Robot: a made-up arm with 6 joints. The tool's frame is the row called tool. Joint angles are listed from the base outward.
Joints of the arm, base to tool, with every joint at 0 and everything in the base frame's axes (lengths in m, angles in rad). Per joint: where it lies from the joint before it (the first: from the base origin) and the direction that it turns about. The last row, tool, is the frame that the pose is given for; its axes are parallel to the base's.
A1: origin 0 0 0.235 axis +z
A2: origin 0 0.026 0 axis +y
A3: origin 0 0 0.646 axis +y
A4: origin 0 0 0.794 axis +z
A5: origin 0 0 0 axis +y
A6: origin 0 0 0.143 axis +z
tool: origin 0 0 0
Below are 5 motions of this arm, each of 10 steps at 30 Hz.
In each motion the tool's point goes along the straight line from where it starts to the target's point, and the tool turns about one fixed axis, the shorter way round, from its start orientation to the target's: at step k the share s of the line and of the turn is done. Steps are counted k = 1, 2, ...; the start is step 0. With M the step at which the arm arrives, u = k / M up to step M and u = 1 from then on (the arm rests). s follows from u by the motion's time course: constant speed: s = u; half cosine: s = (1 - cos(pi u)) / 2; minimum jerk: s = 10 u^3 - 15 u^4 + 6 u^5.
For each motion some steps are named. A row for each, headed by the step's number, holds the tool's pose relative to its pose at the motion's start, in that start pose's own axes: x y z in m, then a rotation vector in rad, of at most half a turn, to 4 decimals.
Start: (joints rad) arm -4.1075 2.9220 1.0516 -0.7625 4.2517 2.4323
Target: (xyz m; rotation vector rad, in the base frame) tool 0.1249 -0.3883 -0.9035 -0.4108 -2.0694 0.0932
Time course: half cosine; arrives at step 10
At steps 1, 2, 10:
1: 0.0012 -0.0007 -0.0012 0.0034 -0.0090 0.0091
2: 0.0048 -0.0027 -0.0046 0.0132 -0.0350 0.0356
10: 0.0498 -0.0287 -0.0481 0.1387 -0.3665 0.3726

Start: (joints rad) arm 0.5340 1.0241 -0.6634 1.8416 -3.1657 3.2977
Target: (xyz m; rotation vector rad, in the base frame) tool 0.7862 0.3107 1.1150 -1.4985 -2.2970 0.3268
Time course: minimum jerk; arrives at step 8
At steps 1, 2, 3, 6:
1: -0.0027 0.0009 0.0006 0.0002 0.0034 0.0031
2: -0.0176 0.0057 0.0039 0.0015 0.0216 0.0197
3: -0.0469 0.0151 0.0104 0.0039 0.0575 0.0524
6: -0.1527 0.0491 0.0338 0.0127 0.1874 0.1706

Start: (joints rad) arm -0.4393 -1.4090 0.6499 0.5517 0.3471 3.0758
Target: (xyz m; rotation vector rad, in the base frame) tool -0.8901 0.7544 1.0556 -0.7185 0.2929 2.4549
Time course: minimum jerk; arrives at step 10
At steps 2, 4, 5, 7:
2: -0.0125 -0.0104 0.0003 -0.0015 0.0069 -0.0342
4: -0.0684 -0.0568 0.0017 -0.0081 0.0379 -0.1873
5: -0.1078 -0.0894 0.0027 -0.0127 0.0597 -0.2950
7: -0.1804 -0.1497 0.0044 -0.0212 0.0999 -0.4937

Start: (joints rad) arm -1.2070 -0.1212 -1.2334 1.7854 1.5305 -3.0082
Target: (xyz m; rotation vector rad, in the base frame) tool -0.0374 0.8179 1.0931 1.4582 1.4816 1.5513
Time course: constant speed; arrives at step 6
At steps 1, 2, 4, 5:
1: -0.0096 0.0197 0.0110 -0.0068 -0.0143 -0.0009
2: -0.0192 0.0393 0.0220 -0.0135 -0.0286 -0.0019
4: -0.0383 0.0787 0.0439 -0.0271 -0.0572 -0.0037
5: -0.0479 0.0983 0.0549 -0.0339 -0.0715 -0.0046

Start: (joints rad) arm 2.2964 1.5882 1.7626 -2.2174 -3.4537 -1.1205
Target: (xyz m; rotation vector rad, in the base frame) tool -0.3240 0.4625 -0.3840 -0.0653 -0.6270 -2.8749
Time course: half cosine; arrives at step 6
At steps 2, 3, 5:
2: -0.0086 -0.0063 0.0151 -0.0118 -0.0151 -0.0017
3: -0.0172 -0.0126 0.0301 -0.0236 -0.0303 -0.0034
5: -0.0322 -0.0235 0.0562 -0.0440 -0.0565 -0.0064

